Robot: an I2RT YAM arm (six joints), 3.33 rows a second.
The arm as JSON. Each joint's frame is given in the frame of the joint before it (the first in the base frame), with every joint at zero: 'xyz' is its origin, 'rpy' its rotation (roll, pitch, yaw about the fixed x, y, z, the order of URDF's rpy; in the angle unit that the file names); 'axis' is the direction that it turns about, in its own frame. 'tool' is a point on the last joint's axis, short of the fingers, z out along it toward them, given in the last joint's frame.
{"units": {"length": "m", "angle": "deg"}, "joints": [
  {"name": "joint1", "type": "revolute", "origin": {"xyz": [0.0, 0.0, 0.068], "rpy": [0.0, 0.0, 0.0]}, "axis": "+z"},
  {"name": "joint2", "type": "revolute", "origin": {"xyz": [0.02, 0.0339, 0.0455], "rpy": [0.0, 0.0, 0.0]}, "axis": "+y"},
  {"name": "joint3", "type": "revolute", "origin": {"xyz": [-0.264, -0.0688, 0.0], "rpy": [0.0, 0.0, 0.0]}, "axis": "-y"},
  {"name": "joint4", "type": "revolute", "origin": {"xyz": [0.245, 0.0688, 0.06], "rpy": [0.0, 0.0, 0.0]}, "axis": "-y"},
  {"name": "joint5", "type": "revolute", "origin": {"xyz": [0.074, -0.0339, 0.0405], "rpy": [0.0, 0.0, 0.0]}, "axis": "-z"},
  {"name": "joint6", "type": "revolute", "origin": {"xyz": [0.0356, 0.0, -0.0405], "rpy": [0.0, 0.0, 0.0]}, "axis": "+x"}
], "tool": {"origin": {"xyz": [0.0, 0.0, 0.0], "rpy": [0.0, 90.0, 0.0]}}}
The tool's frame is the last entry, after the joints.
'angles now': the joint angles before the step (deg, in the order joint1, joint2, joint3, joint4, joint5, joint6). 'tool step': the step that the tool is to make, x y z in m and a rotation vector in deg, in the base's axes. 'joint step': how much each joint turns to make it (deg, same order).
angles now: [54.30, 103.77, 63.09, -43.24, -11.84, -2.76]
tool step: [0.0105, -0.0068, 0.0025, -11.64, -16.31, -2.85]
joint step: [0.00, -0.20, 0.46, -0.58, 20.23, 0.69]
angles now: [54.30, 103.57, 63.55, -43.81, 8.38, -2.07]
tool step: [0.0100, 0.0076, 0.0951, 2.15, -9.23, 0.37]
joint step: [0.00, -5.87, 14.78, -13.22, 6.08, -1.46]
